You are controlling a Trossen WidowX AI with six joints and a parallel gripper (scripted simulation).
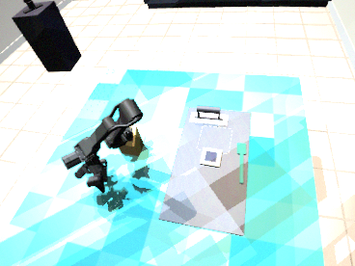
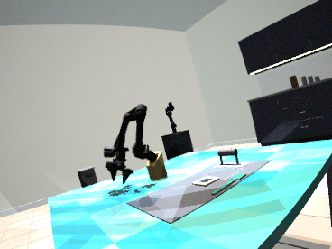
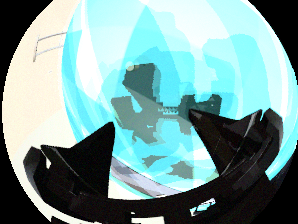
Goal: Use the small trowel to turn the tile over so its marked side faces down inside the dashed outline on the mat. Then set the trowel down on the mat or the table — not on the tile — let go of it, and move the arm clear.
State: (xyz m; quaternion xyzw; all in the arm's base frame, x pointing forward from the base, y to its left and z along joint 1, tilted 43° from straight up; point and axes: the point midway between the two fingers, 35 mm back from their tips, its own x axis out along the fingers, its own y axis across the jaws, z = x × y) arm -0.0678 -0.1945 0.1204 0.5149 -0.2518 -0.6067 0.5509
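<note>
The white tile is 45 cm ahead of my gripper tip, 22 cm to the left of it and 3 cm below it. Also, from my gripper tip: grey mat (45 cm ahead, 21 cm to the left, 6 cm below); then teal tool (59 cm ahead, 22 cm to the left, 3 cm below).
</note>
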